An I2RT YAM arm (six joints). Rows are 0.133 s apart.
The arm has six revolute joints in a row. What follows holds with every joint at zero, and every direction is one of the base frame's. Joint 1 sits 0.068 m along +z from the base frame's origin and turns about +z. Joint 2 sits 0.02 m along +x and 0.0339 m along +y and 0.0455 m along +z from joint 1 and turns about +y. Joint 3 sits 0.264 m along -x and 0.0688 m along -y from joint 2 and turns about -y. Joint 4 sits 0.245 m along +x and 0.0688 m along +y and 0.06 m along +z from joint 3 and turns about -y. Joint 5 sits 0.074 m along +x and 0.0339 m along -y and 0.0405 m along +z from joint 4 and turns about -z. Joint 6 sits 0.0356 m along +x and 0.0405 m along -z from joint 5 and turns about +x. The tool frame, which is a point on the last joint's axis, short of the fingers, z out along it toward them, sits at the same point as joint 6; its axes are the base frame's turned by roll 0, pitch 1.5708 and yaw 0 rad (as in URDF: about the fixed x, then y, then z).
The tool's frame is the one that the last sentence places.
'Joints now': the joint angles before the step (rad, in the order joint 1, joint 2, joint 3, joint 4, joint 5, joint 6). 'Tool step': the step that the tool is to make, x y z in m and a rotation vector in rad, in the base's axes. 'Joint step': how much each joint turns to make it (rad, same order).
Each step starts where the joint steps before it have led.
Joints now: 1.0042 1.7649 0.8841 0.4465 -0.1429 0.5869
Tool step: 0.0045 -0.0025 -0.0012 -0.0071 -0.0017 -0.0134
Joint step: -0.0136 0.0034 0.0011 -0.0035 0.0021 -0.0049
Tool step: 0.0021 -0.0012 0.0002 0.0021 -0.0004 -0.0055
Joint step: -0.0066 0.0001 0.0001 0.0020 -0.0014 0.0003
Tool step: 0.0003 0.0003 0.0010 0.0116 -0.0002 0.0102
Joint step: -0.0015 0.0001 0.0001 0.0099 -0.0132 0.0008
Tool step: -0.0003 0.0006 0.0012 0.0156 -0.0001 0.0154
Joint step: -0.0001 -0.0001 -0.0010 0.0141 -0.0177 0.0015
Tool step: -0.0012 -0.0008 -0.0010 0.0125 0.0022 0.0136
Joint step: 0.0000 -0.0005 -0.0106 0.0198 -0.0160 0.0027
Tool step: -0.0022 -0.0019 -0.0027 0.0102 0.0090 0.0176
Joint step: 0.0001 -0.0012 -0.0176 0.0210 -0.0213 0.0053
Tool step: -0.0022 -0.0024 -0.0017 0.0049 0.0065 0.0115
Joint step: 0.0001 -0.0056 -0.0165 0.0120 -0.0137 0.0031
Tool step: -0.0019 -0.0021 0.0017 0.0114 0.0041 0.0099
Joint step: -0.0001 -0.0124 -0.0114 0.0073 -0.0130 0.0053
